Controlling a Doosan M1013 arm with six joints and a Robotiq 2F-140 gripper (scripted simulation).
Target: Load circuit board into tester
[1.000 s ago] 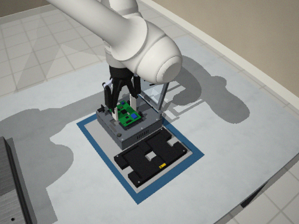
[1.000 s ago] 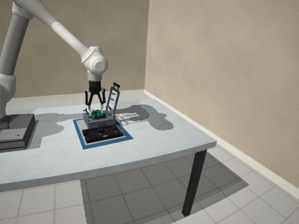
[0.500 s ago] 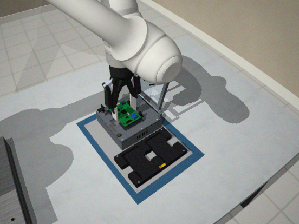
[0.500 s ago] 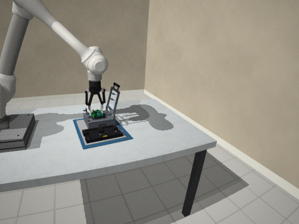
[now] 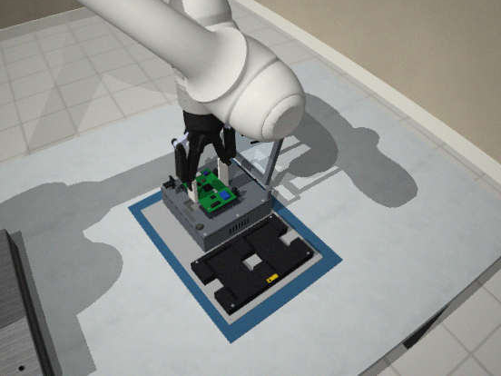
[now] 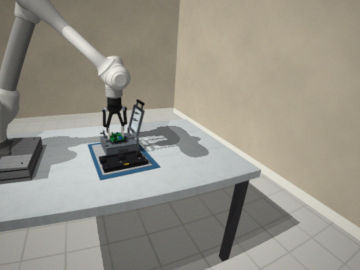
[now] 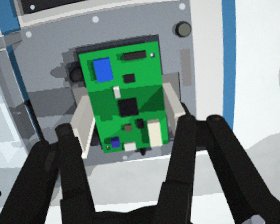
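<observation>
Right now my hand is 20 mm above the green circuit board. Round my hand: latch hook (50 mm behind, 60 mm to the left, 20 mm below); tester lid (120 mm ahead, 10 mm to the right, 80 mm above).
</observation>
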